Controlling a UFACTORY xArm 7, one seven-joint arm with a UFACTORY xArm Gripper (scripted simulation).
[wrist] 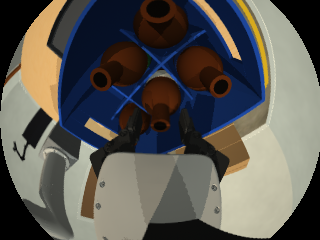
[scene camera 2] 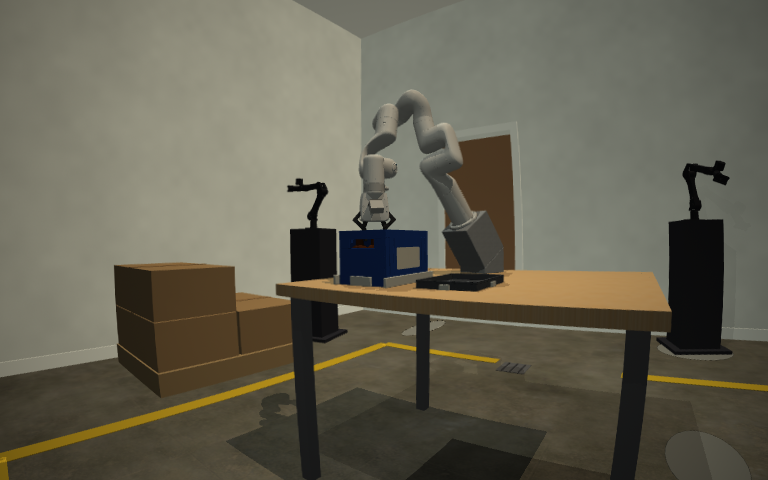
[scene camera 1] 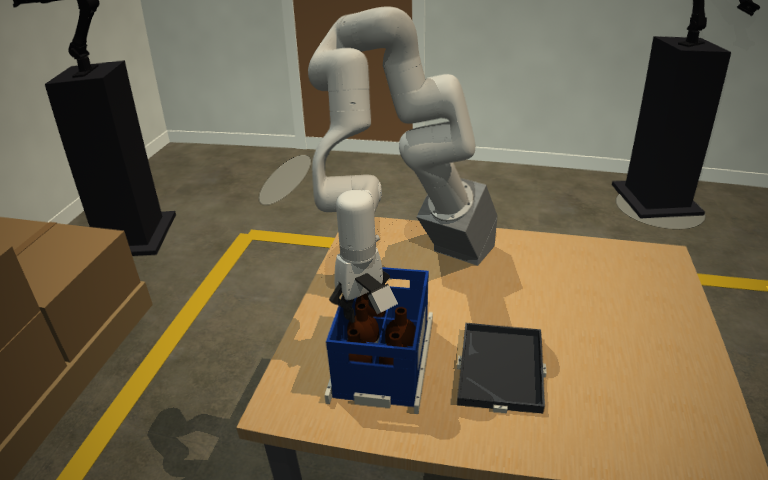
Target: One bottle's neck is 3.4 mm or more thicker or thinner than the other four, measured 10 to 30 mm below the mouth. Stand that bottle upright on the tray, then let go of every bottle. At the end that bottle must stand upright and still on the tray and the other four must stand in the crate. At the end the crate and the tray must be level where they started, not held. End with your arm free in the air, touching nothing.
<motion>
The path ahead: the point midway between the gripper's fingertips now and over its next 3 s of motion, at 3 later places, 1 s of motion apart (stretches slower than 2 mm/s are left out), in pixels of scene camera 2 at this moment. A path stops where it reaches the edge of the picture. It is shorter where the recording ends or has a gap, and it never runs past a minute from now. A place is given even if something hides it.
The gripper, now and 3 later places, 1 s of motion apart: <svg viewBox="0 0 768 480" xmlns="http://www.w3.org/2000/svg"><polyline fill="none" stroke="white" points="374,241 374,226 376,217 395,215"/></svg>
</motion>
